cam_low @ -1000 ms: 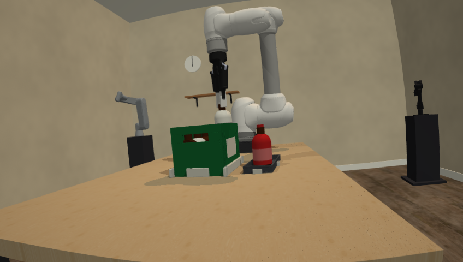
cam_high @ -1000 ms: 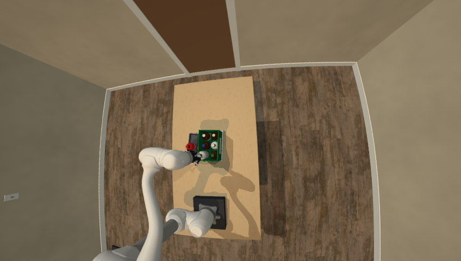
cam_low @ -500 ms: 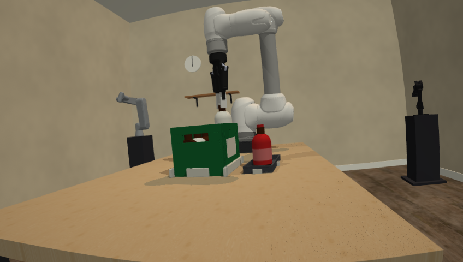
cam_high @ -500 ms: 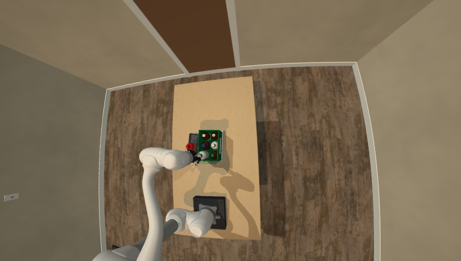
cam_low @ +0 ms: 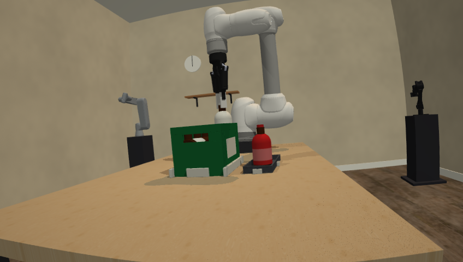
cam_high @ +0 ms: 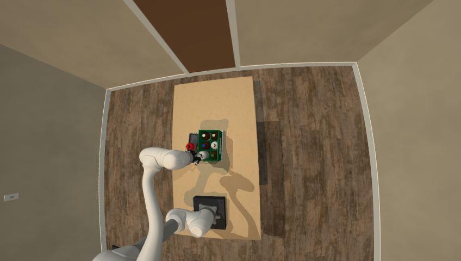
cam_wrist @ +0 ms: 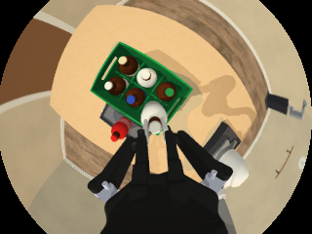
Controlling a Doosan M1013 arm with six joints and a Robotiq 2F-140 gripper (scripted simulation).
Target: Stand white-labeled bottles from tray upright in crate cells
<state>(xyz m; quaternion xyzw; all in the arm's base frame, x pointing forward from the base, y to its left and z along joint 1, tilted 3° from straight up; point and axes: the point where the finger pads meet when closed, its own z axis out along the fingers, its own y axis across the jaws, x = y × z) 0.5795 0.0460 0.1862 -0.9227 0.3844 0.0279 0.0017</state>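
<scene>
The white-labeled bottle is 90 mm below my hand. Round my hand: dark tray (260 mm below, 170 mm to the left, 60 mm ahead); green crate (190 mm below, 90 mm ahead, 40 mm to the right); red-labeled bottle (190 mm below, 170 mm to the left, 60 mm ahead).
</scene>
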